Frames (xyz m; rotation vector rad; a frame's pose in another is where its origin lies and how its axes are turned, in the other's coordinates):
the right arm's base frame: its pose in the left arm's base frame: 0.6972 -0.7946 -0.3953 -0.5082 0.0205 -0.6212
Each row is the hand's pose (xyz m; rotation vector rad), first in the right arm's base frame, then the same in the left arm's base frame.
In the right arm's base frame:
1: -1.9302 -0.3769 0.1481 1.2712 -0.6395 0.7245
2: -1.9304 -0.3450 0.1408 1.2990 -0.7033 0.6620
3: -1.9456 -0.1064 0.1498 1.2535 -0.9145 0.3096
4: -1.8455 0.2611 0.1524 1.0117 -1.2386 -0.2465
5: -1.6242 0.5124 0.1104 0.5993 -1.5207 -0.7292
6: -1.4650 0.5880 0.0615 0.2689 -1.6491 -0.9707
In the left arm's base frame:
1: -1.0628 0.0939 -0.3447 0.5593 -0.7264 0.3192
2: -1.0466 0.1129 -0.3658 0.5684 -0.8048 0.2841
3: -0.9259 0.2913 -0.4700 0.4702 -1.0752 0.0245
4: -0.6409 0.4916 -0.6241 0.1707 -1.4748 -0.3928
5: -0.3286 0.5231 -0.7479 -0.2788 -1.8017 -0.7580
6: -0.1650 0.4642 -0.8048 -0.6267 -1.9366 -0.9460

